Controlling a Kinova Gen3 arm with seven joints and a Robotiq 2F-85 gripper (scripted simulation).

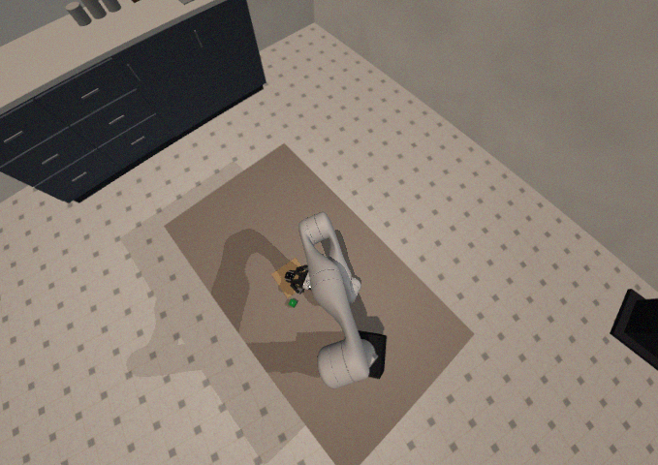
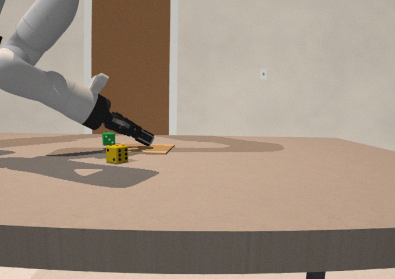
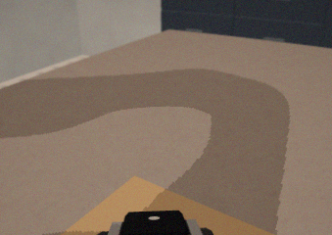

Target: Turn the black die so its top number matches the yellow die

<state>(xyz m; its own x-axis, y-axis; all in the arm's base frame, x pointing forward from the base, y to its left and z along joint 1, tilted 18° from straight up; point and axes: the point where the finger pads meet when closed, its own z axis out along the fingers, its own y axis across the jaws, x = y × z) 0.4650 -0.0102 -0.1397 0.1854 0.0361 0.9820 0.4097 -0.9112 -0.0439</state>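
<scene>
Right now the black die is right at my hand. From my hand the other things lie so: green die (9 cm behind, 8 cm to the left, 1 cm below); then yellow die (16 cm to the right, 4 cm behind, 1 cm below); then mat (3 cm below).
</scene>
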